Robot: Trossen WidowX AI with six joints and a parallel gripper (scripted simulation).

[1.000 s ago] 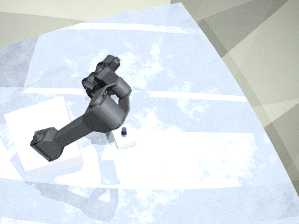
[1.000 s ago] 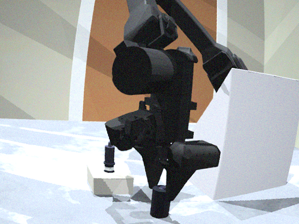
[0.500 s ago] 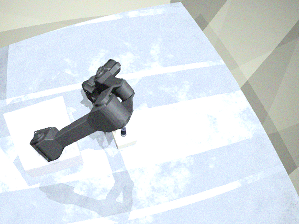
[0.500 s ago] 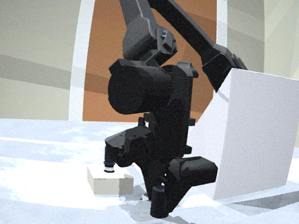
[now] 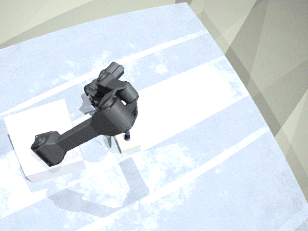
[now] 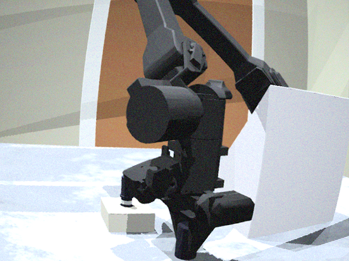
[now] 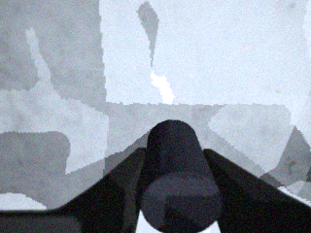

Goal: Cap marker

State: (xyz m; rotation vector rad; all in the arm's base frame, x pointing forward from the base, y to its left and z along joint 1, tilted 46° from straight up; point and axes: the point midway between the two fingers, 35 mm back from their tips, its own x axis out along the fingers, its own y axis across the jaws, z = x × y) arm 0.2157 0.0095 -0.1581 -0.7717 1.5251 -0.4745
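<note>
My gripper tip is now 6 cm short of the cream holder block and 13 cm to the left of it. Round my gripper tip: dark cap (1 cm above).
</note>
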